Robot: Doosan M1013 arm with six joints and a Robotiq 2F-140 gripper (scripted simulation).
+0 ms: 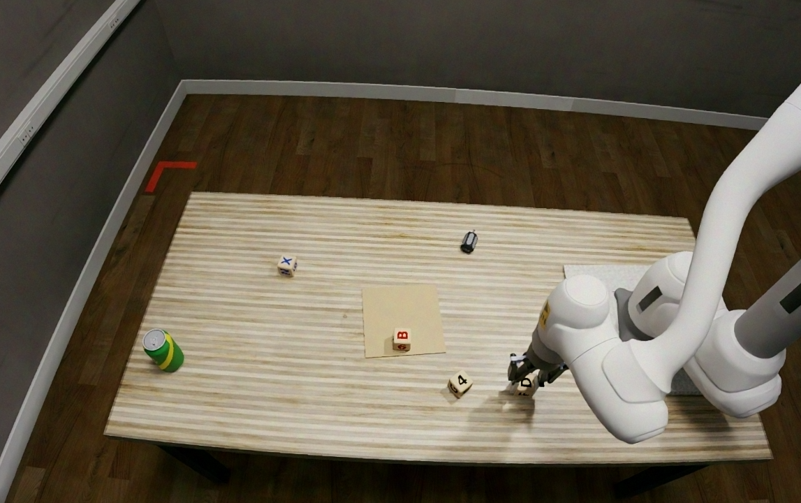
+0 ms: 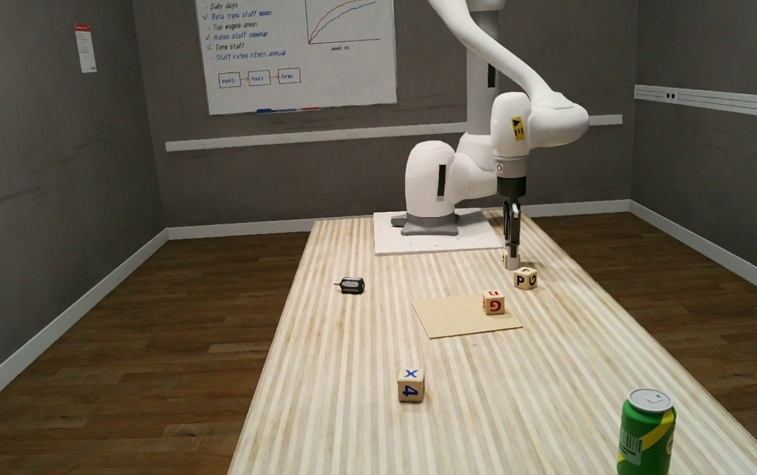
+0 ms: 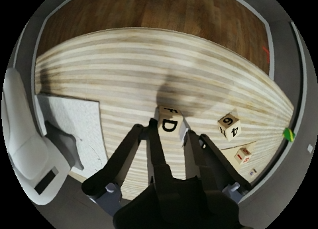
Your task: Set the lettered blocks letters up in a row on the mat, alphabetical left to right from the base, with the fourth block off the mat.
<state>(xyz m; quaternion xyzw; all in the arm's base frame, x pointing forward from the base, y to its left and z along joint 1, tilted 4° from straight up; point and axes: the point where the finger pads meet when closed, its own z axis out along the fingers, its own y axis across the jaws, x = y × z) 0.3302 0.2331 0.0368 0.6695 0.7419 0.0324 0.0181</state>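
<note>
Right now the tan mat is 320 mm ahead of my hand, 130 mm to the right of it and 30 mm below it. Round my hand: black object: 170 mm ahead, 410 mm to the right, 20 mm below.
</note>
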